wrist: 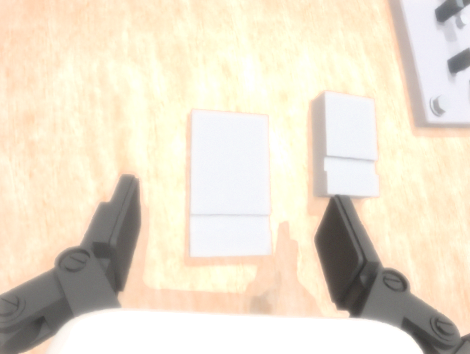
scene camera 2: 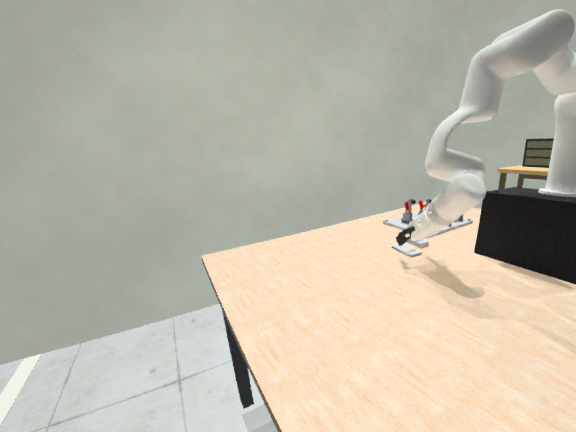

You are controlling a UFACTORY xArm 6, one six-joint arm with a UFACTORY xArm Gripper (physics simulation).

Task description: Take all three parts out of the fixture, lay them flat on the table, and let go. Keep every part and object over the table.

Labels:
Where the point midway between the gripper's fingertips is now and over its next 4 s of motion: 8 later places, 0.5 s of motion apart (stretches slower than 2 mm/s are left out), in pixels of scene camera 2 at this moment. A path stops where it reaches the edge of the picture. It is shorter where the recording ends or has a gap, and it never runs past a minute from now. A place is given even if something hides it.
The gripper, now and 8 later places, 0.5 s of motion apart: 409, 238; 412, 224; 412, 225; 412, 225; 412, 226; 413, 226; 415, 213; 417, 200; 423, 191

